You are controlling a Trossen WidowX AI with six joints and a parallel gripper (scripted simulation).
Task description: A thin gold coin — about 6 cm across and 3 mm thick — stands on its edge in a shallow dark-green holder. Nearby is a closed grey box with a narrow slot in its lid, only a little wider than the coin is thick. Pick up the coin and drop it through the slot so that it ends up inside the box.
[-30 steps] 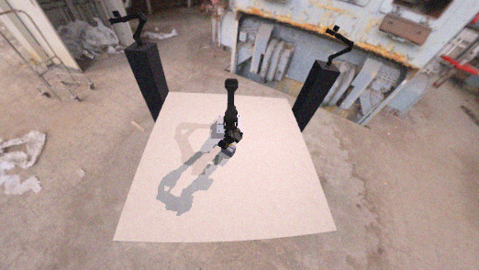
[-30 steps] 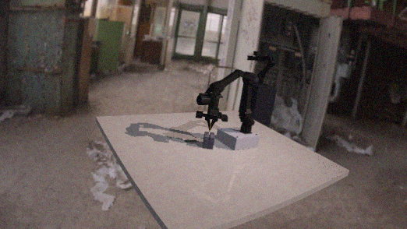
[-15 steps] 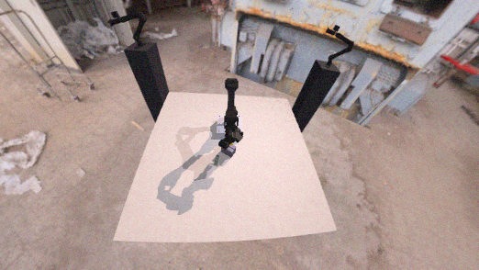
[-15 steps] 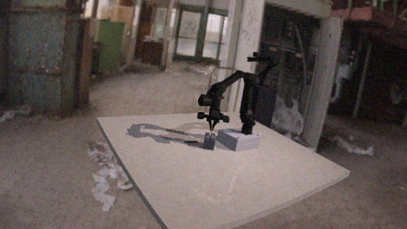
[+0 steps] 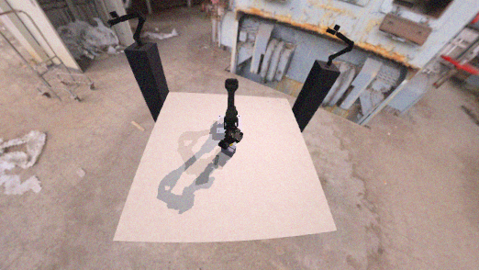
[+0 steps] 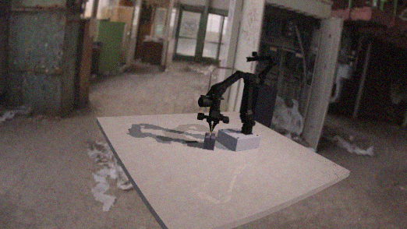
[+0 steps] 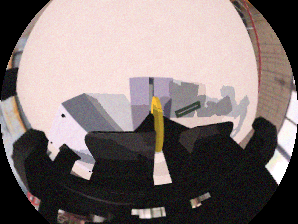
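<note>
My gripper tip is 2 cm below the gold coin.
</note>
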